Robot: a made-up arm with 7 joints.
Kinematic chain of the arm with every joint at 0, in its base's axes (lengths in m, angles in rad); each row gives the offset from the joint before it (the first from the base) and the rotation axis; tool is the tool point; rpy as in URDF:
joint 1: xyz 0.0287 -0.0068 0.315 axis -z
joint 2: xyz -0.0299 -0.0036 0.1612 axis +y
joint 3: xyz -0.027 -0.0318 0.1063 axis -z
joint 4: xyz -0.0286 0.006 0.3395 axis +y
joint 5: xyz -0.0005 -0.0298 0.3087 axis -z
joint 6: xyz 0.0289 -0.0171 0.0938 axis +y
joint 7: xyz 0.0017 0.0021 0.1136 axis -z
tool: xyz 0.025 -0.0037 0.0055 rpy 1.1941 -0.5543 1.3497
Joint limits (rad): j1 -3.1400..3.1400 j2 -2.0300..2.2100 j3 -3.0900..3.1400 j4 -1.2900..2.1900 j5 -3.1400..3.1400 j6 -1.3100..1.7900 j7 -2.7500..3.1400
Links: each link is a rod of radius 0.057 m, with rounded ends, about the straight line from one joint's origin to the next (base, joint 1, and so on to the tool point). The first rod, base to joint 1, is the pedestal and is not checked.
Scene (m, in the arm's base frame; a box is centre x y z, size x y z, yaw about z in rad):
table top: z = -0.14
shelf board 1: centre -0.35 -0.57 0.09 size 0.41 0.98 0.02 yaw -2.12
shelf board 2: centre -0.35 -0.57 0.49 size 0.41 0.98 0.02 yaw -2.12
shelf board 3: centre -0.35 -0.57 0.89 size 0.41 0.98 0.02 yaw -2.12
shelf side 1: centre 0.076 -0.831 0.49 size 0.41 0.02 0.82 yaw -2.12
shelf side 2: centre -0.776 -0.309 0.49 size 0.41 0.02 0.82 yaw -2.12
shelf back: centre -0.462 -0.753 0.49 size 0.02 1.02 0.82 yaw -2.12
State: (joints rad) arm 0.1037 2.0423 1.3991 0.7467 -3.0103 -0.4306 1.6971
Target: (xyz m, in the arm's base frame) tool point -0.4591 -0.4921 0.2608
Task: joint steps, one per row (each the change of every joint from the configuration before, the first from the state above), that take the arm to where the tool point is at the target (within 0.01 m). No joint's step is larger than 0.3 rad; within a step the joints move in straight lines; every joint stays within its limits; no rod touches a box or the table.
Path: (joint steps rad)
1: -0.1506 0.0335 -0.0782 0.2887 -0.0259 -0.1698 0.1963
2: -0.1506 0.0336 -0.0782 0.2886 -0.0260 -0.1698 0.1963
3: -0.1506 0.0335 -0.0782 0.2887 -0.0259 -0.1699 0.1963
4: -0.1507 0.0336 -0.0783 0.2886 -0.0260 -0.1698 0.1963
5: -0.1506 0.0335 -0.0782 0.2887 -0.0259 -0.1698 0.1963
6: 0.2728 -0.0293 0.0652 -0.1091 0.0225 0.1045 -0.1220
7: 0.2728 -0.0293 0.0651 -0.1091 0.0225 0.1045 -0.1220
8: 0.2727 -0.0293 0.0652 -0.1090 0.0225 0.1045 -0.1220
9: 0.2728 -0.0293 0.0652 -0.1091 0.0225 0.1045 -0.1221
10: 0.2728 -0.0293 0.0651 -0.1091 0.0225 0.1045 -0.1220
11: 0.2728 -0.0293 0.0652 -0.1091 0.0225 0.1045 -0.1220
12: 0.2727 -0.0293 0.0651 -0.1090 0.0225 0.1044 -0.1220
13: 0.2728 -0.0293 0.0652 -0.1091 0.0225 0.1045 -0.1221

